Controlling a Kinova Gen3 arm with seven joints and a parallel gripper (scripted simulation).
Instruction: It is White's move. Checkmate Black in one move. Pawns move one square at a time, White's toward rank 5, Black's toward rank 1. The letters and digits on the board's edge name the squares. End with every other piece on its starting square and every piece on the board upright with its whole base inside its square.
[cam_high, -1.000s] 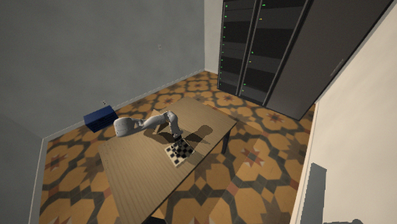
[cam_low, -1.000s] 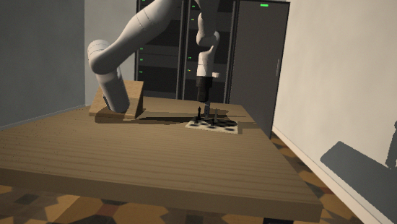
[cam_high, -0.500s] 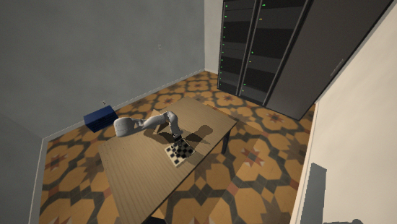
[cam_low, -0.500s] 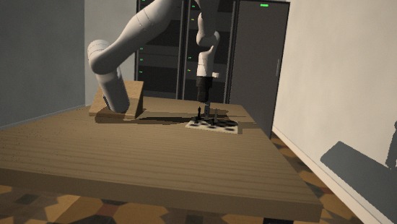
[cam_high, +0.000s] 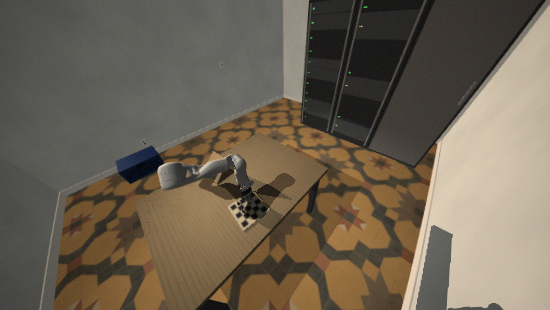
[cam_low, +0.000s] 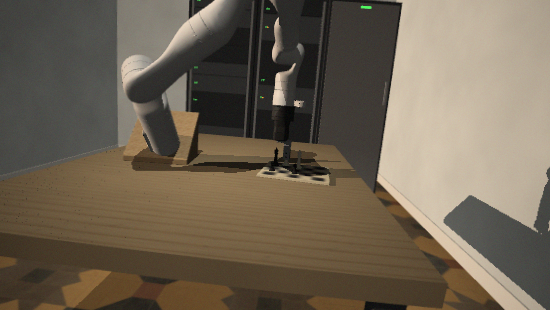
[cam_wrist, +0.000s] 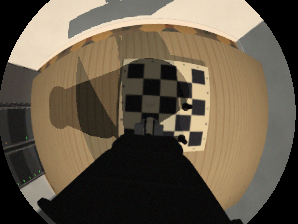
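My hand is 4 cm past the tall black piece, 1 cm to the right of it and 1 cm above it. Also, from my hand: white piece: 4 cm ahead, 1 cm to the right, 1 cm below; then chessboard: 5 cm to the right, 5 cm below, 3 cm ahead.
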